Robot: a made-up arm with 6 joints. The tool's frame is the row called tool.
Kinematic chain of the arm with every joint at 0, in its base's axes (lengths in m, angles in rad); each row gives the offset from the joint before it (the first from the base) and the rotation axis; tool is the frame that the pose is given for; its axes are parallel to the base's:
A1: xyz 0 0 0.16 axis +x
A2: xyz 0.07 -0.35 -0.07 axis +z
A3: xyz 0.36 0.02 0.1 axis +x
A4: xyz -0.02 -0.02 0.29 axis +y
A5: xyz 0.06 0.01 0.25 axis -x
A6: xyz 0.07 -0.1 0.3 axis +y
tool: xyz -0.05 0 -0.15
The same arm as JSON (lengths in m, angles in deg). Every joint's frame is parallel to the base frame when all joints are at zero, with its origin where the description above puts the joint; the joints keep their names.
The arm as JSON. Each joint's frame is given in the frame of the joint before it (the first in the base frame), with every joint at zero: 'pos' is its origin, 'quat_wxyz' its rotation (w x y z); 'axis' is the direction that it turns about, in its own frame. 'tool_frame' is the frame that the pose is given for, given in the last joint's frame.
{
  "length_unit": "m",
  "angle_unit": "deg",
  "joints": [
    {
      "joint": "A1",
      "pos": [
        0.0,
        0.0,
        0.16
      ],
      "quat_wxyz": [
        1.0,
        0.0,
        0.0,
        0.0
      ],
      "axis": "+x"
    },
    {
      "joint": "A2",
      "pos": [
        0.07,
        -0.35,
        -0.07
      ],
      "quat_wxyz": [
        1.0,
        0.0,
        0.0,
        0.0
      ],
      "axis": "+z"
    },
    {
      "joint": "A3",
      "pos": [
        0.36,
        0.02,
        0.1
      ],
      "quat_wxyz": [
        1.0,
        0.0,
        0.0,
        0.0
      ],
      "axis": "+x"
    },
    {
      "joint": "A4",
      "pos": [
        -0.02,
        -0.02,
        0.29
      ],
      "quat_wxyz": [
        1.0,
        0.0,
        0.0,
        0.0
      ],
      "axis": "+y"
    },
    {
      "joint": "A5",
      "pos": [
        0.06,
        0.01,
        0.25
      ],
      "quat_wxyz": [
        1.0,
        0.0,
        0.0,
        0.0
      ],
      "axis": "-x"
    },
    {
      "joint": "A6",
      "pos": [
        0.07,
        -0.1,
        0.3
      ],
      "quat_wxyz": [
        1.0,
        0.0,
        0.0,
        0.0
      ],
      "axis": "+y"
    }
  ],
  "tool_frame": {
    "pos": [
      -0.05,
      0.0,
      -0.15
    ],
    "quat_wxyz": [
      1.0,
      0.0,
      0.0,
      0.0
    ]
  }
}

